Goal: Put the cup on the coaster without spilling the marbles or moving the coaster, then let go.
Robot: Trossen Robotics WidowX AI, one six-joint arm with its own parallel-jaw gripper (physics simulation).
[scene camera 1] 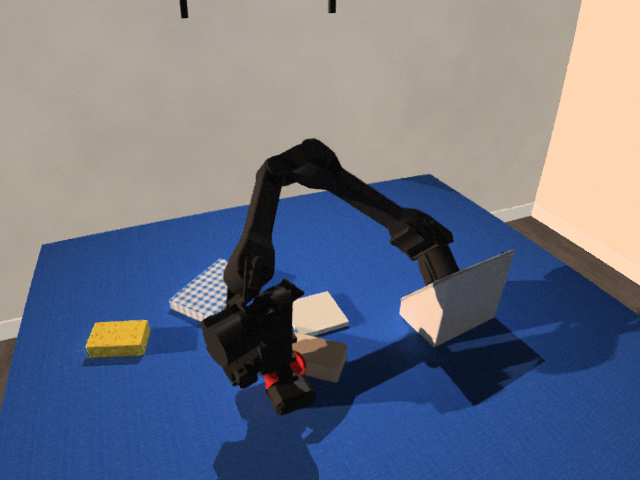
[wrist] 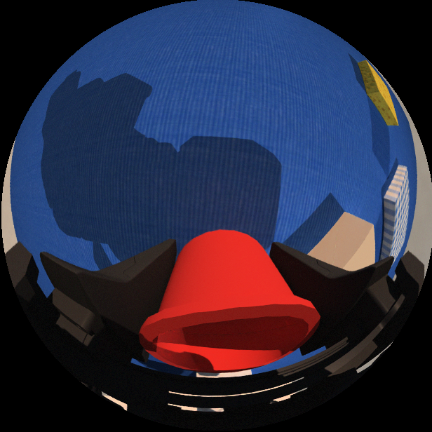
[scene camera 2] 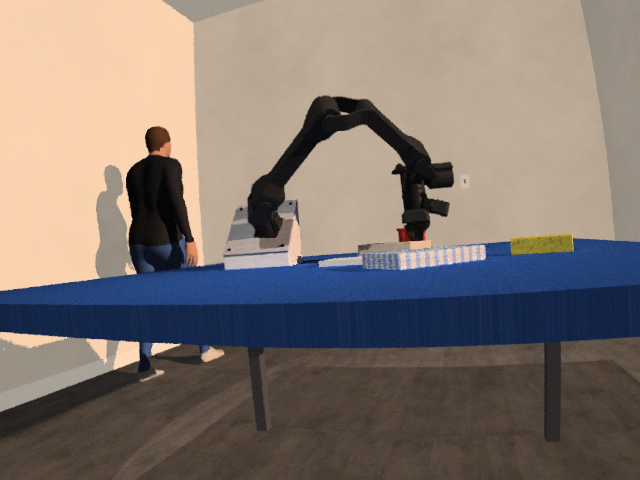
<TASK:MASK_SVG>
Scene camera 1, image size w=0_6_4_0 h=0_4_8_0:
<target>my gripper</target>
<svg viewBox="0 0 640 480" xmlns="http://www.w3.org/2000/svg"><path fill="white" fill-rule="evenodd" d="M293 330L286 338L278 341L261 339L258 347L230 365L222 367L232 385L239 385L241 389L245 389L257 382L257 374L259 372L262 375L276 372L279 380L265 391L276 414L281 416L314 404L316 392L307 376L294 373L289 363L297 361L297 356L292 349L292 344L297 343L297 337Z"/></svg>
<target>tan block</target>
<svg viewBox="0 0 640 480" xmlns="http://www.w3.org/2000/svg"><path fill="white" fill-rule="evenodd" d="M294 332L297 337L297 343L292 344L292 349L300 353L306 361L306 372L304 375L338 383L347 356L347 344Z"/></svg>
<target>pale square coaster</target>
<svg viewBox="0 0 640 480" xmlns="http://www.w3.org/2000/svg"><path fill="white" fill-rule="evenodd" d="M349 321L328 291L303 297L293 302L292 326L296 333L315 336L349 326Z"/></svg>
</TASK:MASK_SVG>
